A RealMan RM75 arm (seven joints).
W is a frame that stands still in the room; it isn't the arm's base.
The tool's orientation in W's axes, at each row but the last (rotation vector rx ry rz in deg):
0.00 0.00 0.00
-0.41 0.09 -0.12
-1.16 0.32 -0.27
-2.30 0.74 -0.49
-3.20 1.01 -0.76
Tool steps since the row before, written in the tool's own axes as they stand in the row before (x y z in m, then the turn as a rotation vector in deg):
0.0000 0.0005 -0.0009 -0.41 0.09 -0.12
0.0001 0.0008 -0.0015 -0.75 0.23 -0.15
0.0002 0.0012 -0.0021 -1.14 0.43 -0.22
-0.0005 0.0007 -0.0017 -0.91 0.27 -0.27
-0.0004 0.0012 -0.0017 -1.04 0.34 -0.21
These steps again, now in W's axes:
0.0000 0.0005 -0.0009 -0.41 0.09 -0.12
0.0001 0.0008 -0.0015 -0.75 0.23 -0.15
0.0002 0.0012 -0.0021 -1.14 0.43 -0.22
-0.0005 0.0006 -0.0017 -0.91 0.27 -0.27
-0.0004 0.0011 -0.0018 -1.04 0.34 -0.21

